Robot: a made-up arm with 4 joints. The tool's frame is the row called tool. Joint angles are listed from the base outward. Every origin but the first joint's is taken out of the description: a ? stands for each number. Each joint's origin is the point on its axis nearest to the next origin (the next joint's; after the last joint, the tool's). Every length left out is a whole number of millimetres.
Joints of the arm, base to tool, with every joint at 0 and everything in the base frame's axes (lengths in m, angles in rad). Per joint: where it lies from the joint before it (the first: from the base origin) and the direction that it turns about. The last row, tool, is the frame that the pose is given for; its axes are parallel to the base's.
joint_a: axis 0 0 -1 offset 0.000 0.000 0.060
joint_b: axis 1 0 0 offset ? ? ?
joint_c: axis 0 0 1 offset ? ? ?
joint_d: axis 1 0 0 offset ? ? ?
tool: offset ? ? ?
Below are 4 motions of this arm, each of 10 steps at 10 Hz.
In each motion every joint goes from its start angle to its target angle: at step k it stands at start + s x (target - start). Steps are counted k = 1, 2, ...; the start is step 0. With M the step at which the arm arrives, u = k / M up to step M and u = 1 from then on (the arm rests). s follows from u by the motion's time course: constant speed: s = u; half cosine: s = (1 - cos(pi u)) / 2; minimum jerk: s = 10 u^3 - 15 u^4 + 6 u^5.
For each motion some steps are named. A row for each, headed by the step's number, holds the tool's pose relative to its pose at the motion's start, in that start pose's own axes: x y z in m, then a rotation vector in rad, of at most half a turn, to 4 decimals.
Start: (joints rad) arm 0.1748 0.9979 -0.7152 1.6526
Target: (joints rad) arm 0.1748 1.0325 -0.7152 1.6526
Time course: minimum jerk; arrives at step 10
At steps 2, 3, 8, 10:
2: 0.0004 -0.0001 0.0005 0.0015 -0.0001 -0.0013
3: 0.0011 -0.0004 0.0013 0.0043 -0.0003 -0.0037
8: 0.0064 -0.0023 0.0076 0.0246 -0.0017 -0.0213
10: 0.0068 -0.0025 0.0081 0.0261 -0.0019 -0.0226

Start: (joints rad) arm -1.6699 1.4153 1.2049 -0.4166
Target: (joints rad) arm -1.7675 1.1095 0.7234 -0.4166
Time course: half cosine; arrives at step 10
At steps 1, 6, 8, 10:
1: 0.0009 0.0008 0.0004 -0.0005 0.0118 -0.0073
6: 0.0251 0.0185 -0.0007 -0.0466 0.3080 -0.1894
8: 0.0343 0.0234 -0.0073 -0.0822 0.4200 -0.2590
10: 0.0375 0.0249 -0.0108 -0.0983 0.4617 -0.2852

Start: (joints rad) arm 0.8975 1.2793 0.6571 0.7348
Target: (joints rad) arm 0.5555 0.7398 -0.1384 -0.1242
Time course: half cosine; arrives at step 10
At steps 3, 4, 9, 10:
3: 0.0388 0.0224 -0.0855 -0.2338 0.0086 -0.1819
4: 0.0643 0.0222 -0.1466 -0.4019 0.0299 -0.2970
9: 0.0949 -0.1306 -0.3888 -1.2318 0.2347 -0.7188
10: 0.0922 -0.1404 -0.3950 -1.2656 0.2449 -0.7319

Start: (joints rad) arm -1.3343 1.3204 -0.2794 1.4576
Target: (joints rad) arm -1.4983 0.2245 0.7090 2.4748
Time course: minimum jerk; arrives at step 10
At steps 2, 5, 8, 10:
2: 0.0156 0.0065 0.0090 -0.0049 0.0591 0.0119
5: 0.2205 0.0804 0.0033 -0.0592 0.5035 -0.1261
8: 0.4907 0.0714 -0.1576 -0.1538 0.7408 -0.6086
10: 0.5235 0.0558 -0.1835 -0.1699 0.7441 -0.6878

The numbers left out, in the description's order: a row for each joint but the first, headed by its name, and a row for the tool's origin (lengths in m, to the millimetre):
joint_b: 0.000 -0.130 0.000
joint_c: 0.000 0.100 -0.070
joint_d: -0.110 -0.220 0.000
tool: 0.000 0.380 0.090

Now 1 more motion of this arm.
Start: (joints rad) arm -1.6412 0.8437 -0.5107 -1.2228
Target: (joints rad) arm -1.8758 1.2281 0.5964 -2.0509
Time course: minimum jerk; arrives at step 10
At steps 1, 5, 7, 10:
1: -0.0010 -0.0001 -0.0027 -0.0049 -0.0092 0.0064
5: 0.0365 0.0047 -0.1380 -0.2326 -0.5957 0.2251
7: 0.1433 0.0450 -0.1530 -0.3034 -1.0209 0.1910
10: 0.2022 0.0758 -0.1238 -0.3070 -1.2148 0.1178

